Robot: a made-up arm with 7 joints. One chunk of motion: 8 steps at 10 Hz.
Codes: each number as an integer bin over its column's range. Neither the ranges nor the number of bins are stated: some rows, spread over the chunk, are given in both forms.
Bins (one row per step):
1: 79 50 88 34 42 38 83
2: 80 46 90 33 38 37 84
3: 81 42 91 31 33 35 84
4: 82 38 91 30 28 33 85
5: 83 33 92 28 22 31 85
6: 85 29 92 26 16 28 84
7: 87 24 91 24 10 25 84
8: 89 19 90 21 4 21 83
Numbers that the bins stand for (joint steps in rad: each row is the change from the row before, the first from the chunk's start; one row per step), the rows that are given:
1: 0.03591 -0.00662 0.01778 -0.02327 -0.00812 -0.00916 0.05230
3: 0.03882 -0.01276 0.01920 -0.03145 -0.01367 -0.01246 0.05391
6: 0.04464 -0.02274 0.01968 -0.04509 -0.02414 -0.02017 0.05391
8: 0.05045 -0.03041 0.01873 -0.05873 -0.03154 -0.02788 0.05230
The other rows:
2: 0.03736 -0.00969 0.01873 -0.02600 -0.01059 -0.01026 0.05391
4: 0.04027 -0.01583 0.01920 -0.03418 -0.01675 -0.01467 0.05552
5: 0.04173 -0.01967 0.01968 -0.03964 -0.02044 -0.01687 0.05552
7: 0.04755 -0.02658 0.01920 -0.05055 -0.02784 -0.02347 0.05391

